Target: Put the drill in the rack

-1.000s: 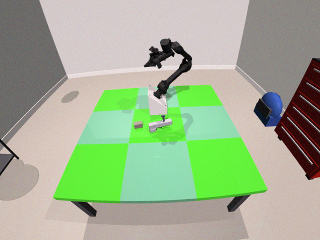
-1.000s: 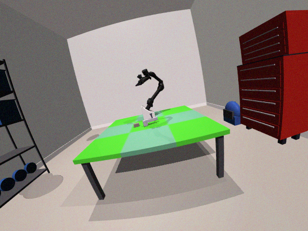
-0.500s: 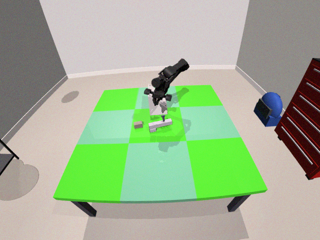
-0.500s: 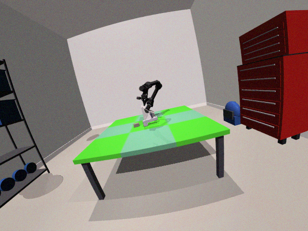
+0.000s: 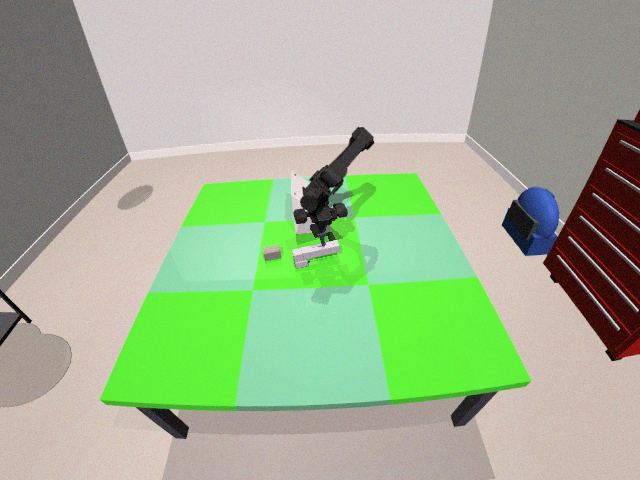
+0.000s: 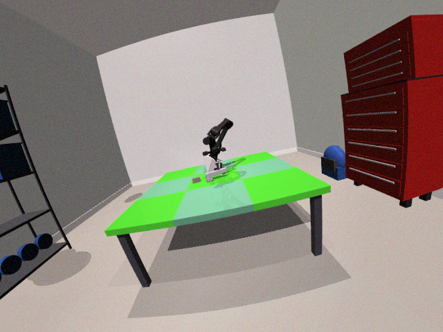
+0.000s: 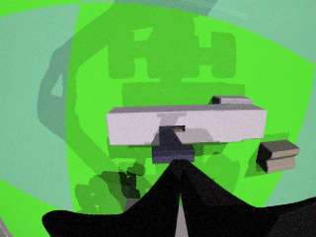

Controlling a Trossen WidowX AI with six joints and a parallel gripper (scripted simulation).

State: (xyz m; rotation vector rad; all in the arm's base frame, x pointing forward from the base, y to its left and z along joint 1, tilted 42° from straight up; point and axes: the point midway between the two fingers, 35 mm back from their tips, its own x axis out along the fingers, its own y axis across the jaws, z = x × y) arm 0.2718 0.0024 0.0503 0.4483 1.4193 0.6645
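The dark key lies 50 mm below my gripper tip. The rest, counted from my gripper tip: grey fixture block: 30 mm to the right, 100 mm below; rack: 40 mm behind, 200 mm to the right, 130 mm below; drill: 10 mm ahead, 50 mm to the right, 90 mm below.
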